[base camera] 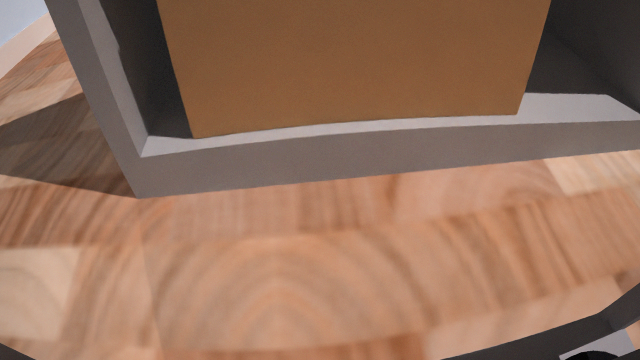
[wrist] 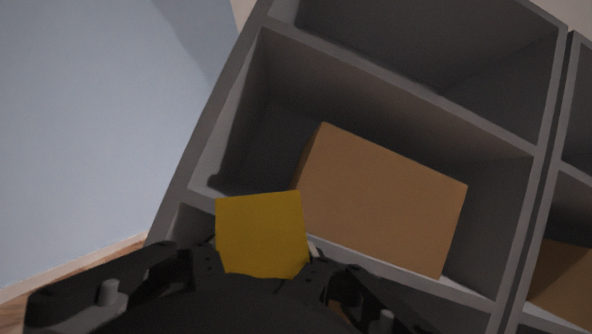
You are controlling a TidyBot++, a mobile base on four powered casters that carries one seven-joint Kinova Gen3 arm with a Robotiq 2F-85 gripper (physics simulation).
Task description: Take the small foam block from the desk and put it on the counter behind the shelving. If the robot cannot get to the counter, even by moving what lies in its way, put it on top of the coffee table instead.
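Places are measured from the arm's base along level axes (x ahead, y left, z up), in centimetres.
Pixels of known places: gripper, fingertip midpoint: (wrist: 266,246).
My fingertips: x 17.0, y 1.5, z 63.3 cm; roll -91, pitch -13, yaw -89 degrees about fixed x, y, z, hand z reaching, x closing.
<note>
Ahead of a thing's pixels: the offset from my fingertips to its top centre. "spot": to the spot under its first point. Level surfaces: height alone.
The small foam block, a yellow block @(dx -1.7, dy -0.1, dz +5.6 cm) (wrist: 261,232), is held between the fingers of my gripper (wrist: 266,246) in the wrist view. My gripper is shut on it, and the block is in front of the shelving as seen from the wrist. The grey shelving (base camera: 300,155) (wrist: 400,85) stands close ahead in both views. The desk, the counter and the coffee table do not show in either view.
A brown box @(spot: dx +28.0, dy -7.2, dz -87.3 cm) (base camera: 350,65) stands in the lowest compartment in the base view. Another brown box @(dx +42.9, dy -25.0, dz +23.1 cm) (wrist: 380,200) sits in a middle compartment. A second shelf unit (wrist: 552,200) adjoins on the right. A blue-grey wall (wrist: 100,125) is on the left. Wooden floor @(dz -103.0 cm) (base camera: 280,280) lies before the shelving.
</note>
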